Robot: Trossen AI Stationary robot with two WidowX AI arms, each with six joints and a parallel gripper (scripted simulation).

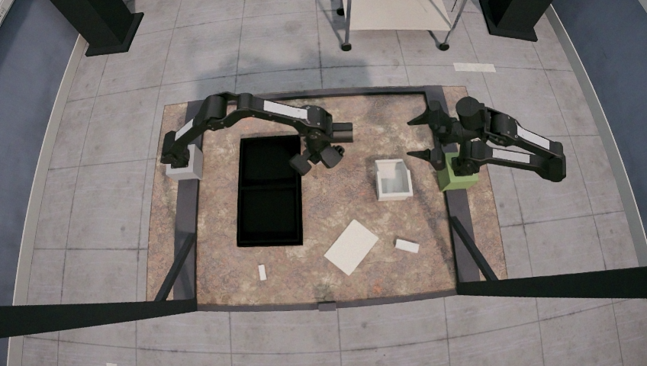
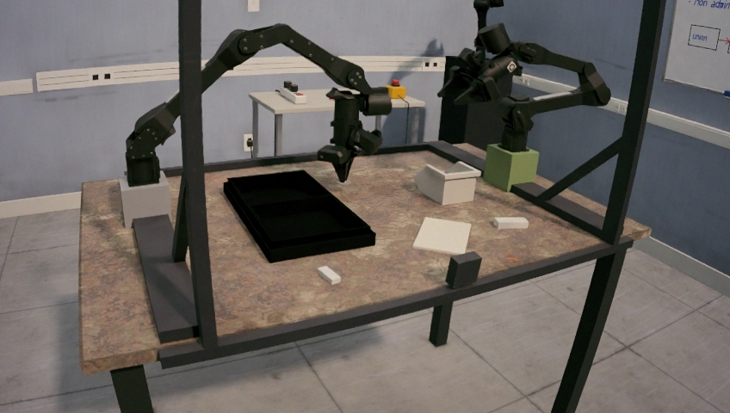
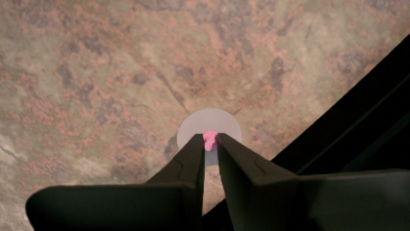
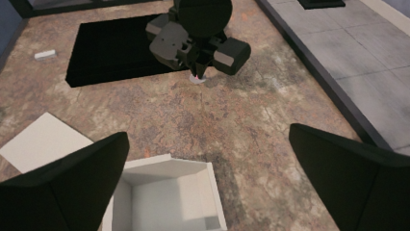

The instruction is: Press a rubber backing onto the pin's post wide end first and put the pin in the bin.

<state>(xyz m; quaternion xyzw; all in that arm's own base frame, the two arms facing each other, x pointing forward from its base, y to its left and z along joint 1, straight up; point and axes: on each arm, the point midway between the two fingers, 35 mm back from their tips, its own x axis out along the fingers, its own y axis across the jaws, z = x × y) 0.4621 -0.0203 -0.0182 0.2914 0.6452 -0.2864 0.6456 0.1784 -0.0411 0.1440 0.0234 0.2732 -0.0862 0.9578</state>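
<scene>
The pin lies 10 mm ahead of my right hand, 280 mm to the left of it and 210 mm below it. The rest, counted from my right hand: flat white card (270 mm behind, 160 mm to the left, 240 mm below); then pink rubber backing (10 mm ahead, 280 mm to the left, 210 mm below); then white bin (50 mm behind, 40 mm to the left, 210 mm below).
</scene>
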